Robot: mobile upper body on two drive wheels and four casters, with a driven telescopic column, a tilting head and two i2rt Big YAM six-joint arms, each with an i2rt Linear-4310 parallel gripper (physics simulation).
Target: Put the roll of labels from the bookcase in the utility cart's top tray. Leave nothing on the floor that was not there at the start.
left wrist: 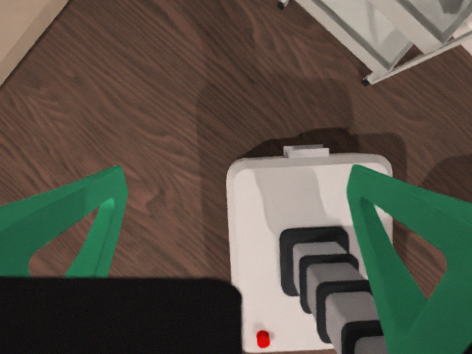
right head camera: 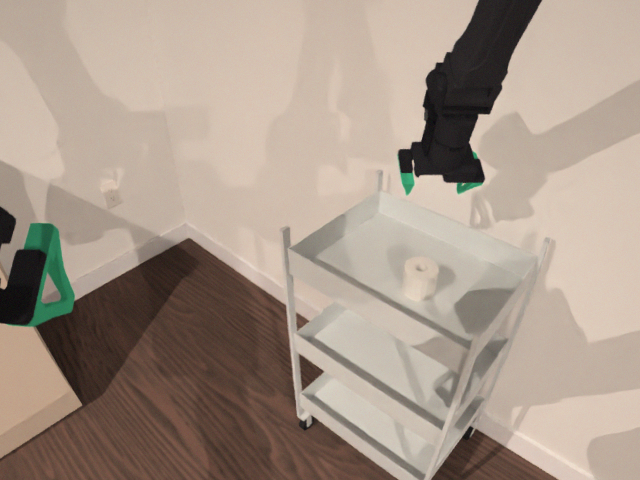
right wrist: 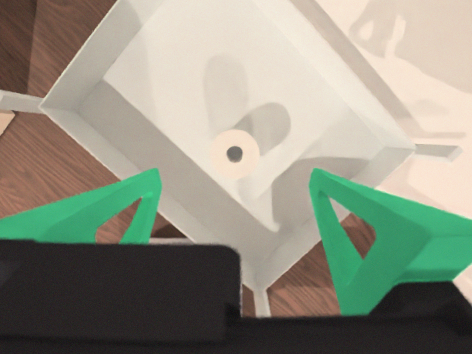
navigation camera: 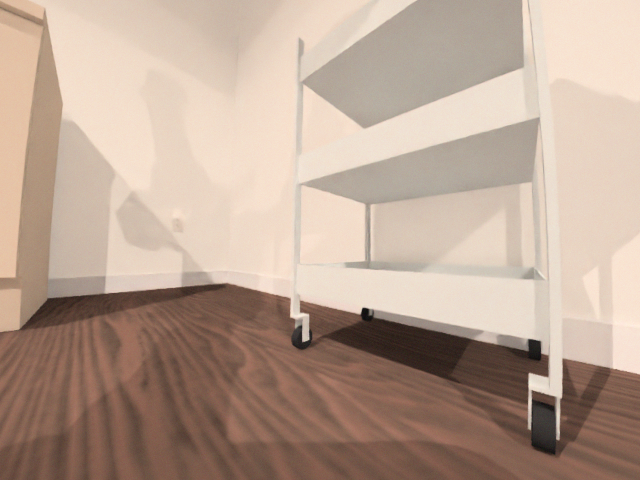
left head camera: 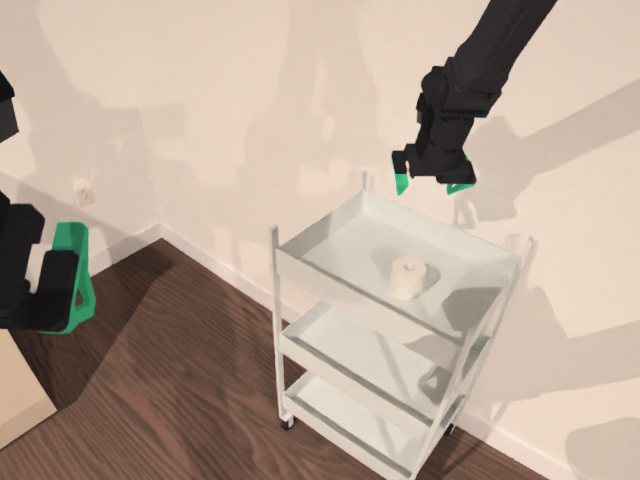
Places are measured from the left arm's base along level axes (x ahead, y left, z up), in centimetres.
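Where they show: left gripper, fingertip midpoint: [left wrist: 236, 178] [right head camera: 21, 301] [left head camera: 34, 305]; right gripper, fingertip midpoint: [right head camera: 432, 191] [right wrist: 235, 177] [left head camera: 423, 192].
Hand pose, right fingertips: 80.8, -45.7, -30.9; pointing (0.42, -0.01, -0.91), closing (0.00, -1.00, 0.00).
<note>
Each offset is from my right fingertips to the top centre of the thing, as dx, dy, dz. "spot": to the spot under its first point. Level surfaces: height alone.
The off-white roll of labels {spot: -3.4, +1.4, -19.7} [left head camera: 405, 285] [right head camera: 418, 286] [right wrist: 234, 137] stands upright in the top tray {dz -23.6} [left head camera: 346, 245] [right head camera: 361, 245] [right wrist: 175, 45] of the white utility cart [navigation camera: 418, 299], hole facing up, near the tray's front wall. My right gripper [left head camera: 423, 193] [right head camera: 433, 192] [right wrist: 235, 177] is open and empty, above the cart and apart from the roll. My left gripper [left wrist: 236, 178] is open and empty, out to the left of the cart; one of its green fingers shows in both head camera views. The bookcase cannot be identified for certain.
Beige furniture [left head camera: 25, 387] [right head camera: 38, 387] [left wrist: 22, 30] [navigation camera: 20, 304] stands at the left. A wall runs close behind the cart, with a room corner to its left. The robot's white base [left wrist: 255, 200] lies below the left gripper. The cart stands on black casters {spot: +5.9, +26.0, -86.6} [navigation camera: 301, 336].
</note>
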